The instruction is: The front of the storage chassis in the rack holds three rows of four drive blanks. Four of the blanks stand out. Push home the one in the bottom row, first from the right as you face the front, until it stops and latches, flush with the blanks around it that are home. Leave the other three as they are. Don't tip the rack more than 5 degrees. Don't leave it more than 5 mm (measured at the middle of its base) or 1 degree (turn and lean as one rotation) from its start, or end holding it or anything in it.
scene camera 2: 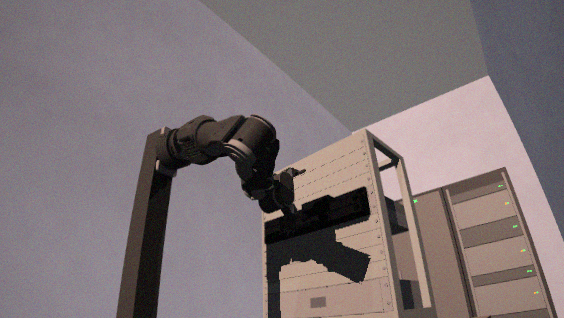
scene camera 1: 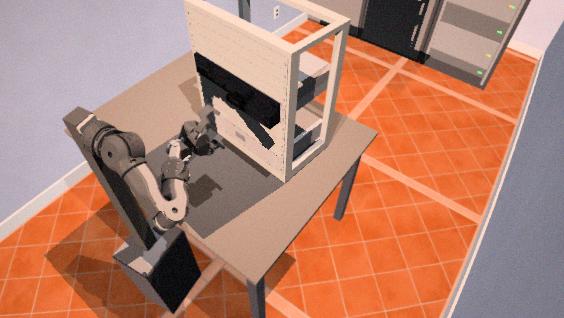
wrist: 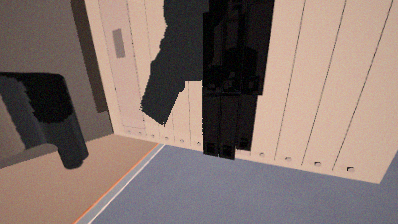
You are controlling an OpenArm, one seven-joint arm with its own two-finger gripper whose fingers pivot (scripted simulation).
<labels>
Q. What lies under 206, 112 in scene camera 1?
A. My gripper.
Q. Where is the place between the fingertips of my gripper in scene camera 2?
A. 300, 199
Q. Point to an arm base column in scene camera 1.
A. At 119, 193
</labels>
